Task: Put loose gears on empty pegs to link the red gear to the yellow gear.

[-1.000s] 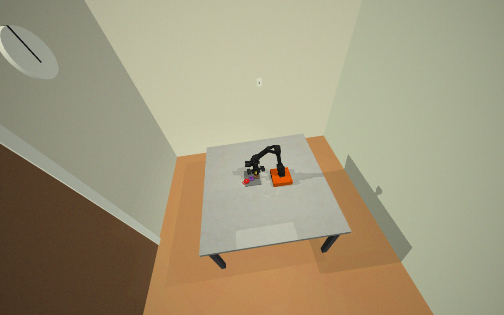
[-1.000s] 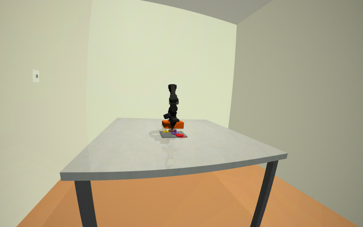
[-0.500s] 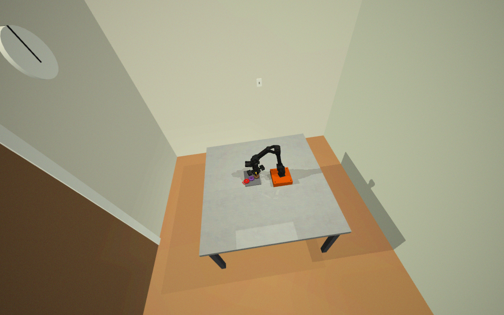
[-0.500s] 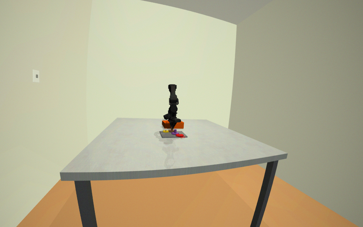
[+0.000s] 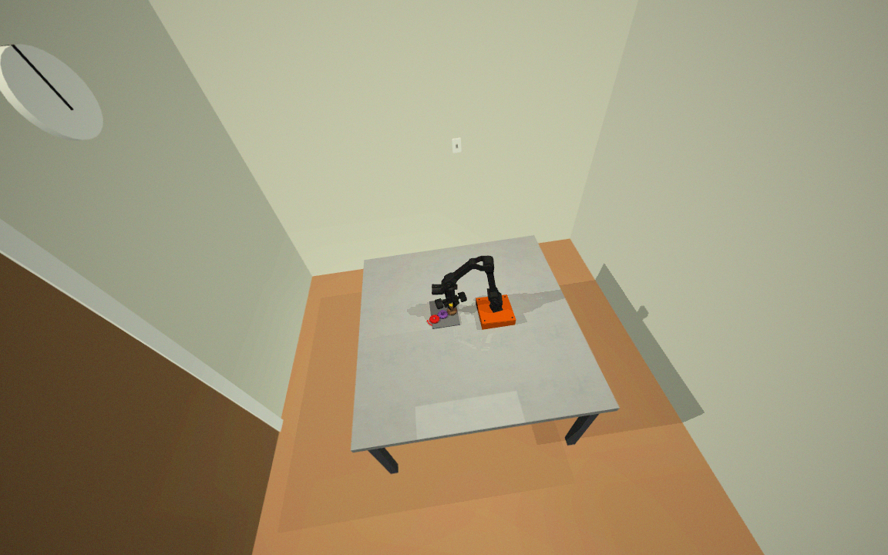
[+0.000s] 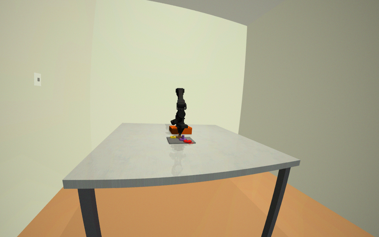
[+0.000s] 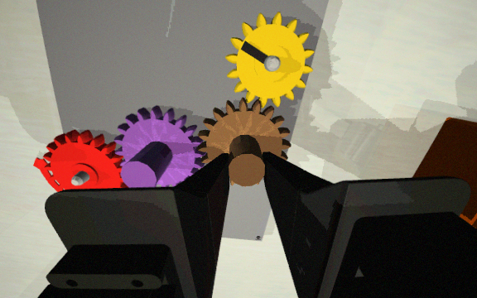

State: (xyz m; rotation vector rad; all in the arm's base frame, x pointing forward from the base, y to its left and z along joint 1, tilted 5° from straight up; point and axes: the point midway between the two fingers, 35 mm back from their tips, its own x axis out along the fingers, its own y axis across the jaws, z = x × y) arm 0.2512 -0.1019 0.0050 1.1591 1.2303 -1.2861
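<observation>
Now: gripper tip 10 mm above the brown gear. Also, from my gripper tip: purple gear: 60 mm ahead, 20 mm below; then red gear: 120 mm ahead, 20 mm to the left, 20 mm below; then yellow gear: 20 mm behind, 50 mm to the right, 20 mm below.
</observation>
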